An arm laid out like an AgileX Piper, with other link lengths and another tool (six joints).
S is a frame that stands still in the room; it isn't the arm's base.
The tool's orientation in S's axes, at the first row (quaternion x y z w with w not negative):
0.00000 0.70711 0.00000 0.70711
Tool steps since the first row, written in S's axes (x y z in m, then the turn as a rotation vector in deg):
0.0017 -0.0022 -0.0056 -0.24 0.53 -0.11
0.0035 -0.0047 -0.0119 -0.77 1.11 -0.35
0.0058 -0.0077 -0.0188 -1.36 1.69 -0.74
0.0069 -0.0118 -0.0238 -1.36 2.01 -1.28
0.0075 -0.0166 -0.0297 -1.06 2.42 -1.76
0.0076 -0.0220 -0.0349 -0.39 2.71 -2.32
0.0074 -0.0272 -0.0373 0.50 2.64 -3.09
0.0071 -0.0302 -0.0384 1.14 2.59 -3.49
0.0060 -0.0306 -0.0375 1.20 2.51 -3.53
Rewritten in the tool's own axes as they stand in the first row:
0.0056 -0.0022 0.0017 0.11 0.53 -0.24
0.0119 -0.0047 0.0035 0.35 1.11 -0.77
0.0188 -0.0077 0.0058 0.74 1.69 -1.36
0.0238 -0.0118 0.0069 1.28 2.01 -1.36
0.0297 -0.0166 0.0075 1.76 2.42 -1.06
0.0349 -0.0220 0.0076 2.32 2.71 -0.39
0.0373 -0.0272 0.0074 3.09 2.64 0.50
0.0384 -0.0302 0.0071 3.49 2.59 1.14
0.0375 -0.0306 0.0060 3.53 2.51 1.20

